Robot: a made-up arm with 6 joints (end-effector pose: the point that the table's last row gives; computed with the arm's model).
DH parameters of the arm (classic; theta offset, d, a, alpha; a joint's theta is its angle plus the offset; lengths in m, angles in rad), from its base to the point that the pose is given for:
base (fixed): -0.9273 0 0.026 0
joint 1: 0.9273 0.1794 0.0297 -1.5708
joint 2: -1.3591 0 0.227 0
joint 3: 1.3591 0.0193 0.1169 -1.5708
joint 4: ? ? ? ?
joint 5: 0 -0.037 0.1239 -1.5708
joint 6: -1.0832 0 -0.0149 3.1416
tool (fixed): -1.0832 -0.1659 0 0
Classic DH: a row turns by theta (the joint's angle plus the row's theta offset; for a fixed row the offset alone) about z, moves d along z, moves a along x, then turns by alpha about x.
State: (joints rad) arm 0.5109 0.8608 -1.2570 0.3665 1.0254 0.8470
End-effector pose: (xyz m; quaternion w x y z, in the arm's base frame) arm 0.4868 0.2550 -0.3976 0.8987 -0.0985 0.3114 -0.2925
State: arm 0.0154 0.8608 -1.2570 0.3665 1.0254 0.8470
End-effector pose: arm 0.5613 -0.0022 -0.3976 0.7995 -0.0192 0.3261 -0.5040
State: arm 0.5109 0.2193 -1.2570 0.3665 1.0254 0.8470
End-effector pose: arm 0.6985 0.3736 0.0260 0.9537 0.1255 0.0935 -0.2567
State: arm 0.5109 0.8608 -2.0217 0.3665 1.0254 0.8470
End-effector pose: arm 0.8238 0.4439 0.0126 0.9532 0.1677 0.0498 -0.2467
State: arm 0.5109 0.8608 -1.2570 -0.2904 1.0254 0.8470
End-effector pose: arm 0.5319 0.2200 -0.3882 0.9460 -0.2657 0.1790 -0.0493
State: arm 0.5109 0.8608 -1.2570 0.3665 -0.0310 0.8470
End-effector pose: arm 0.6659 0.2734 -0.3098 0.9174 0.1566 -0.1414 -0.3374
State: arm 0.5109 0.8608 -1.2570 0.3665 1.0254 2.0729
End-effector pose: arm 0.4890 0.2719 -0.3991 0.5668 -0.2598 0.1981 -0.7563
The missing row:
joint 4: 0 0.575 0.0051 1.5708
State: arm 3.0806 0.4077 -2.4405 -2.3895 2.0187 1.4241
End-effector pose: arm -0.5541 0.1027 0.8824 0.5494 0.5284 -0.6472 -0.0058
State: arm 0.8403 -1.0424 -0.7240 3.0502 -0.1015 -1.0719
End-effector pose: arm 0.3638 0.4496 0.4342 0.5650 0.7296 -0.1218 -0.3656
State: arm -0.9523 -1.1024 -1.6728 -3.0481 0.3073 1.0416
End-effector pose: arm 0.1069 -0.0417 1.0596 0.0332 -0.9955 -0.0886 0.0030
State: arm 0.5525 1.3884 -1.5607 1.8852 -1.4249 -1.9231
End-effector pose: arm 0.3973 0.0398 -0.2787 0.7535 -0.6336 -0.0258 0.1732
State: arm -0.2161 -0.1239 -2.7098 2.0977 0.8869 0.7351
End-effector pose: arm 0.2089 0.0260 1.1672 0.3626 0.9087 -0.1852 0.0916
